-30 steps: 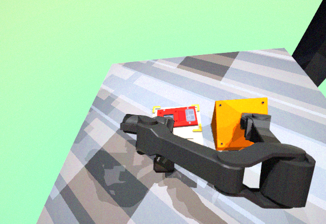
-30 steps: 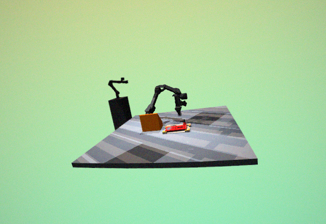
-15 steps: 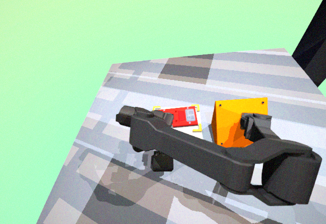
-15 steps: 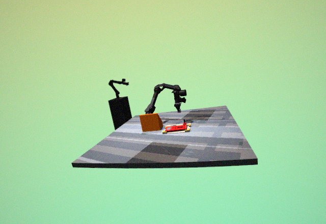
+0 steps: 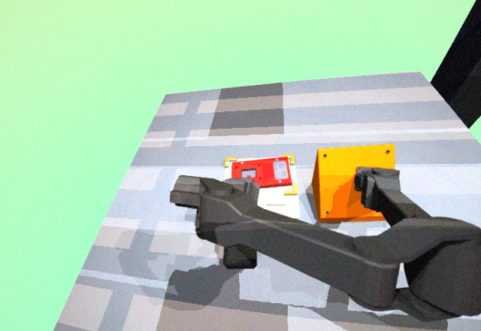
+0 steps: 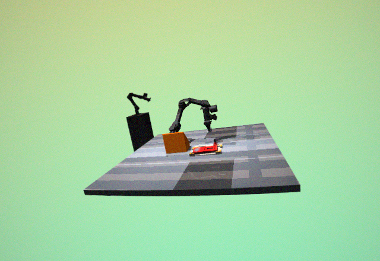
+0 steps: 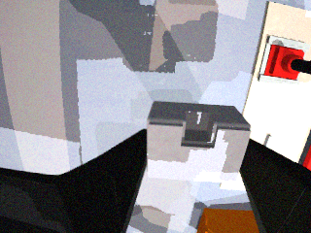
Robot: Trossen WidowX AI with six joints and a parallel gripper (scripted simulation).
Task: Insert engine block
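Right now my gripper tip is 10 mm below the grey engine block.
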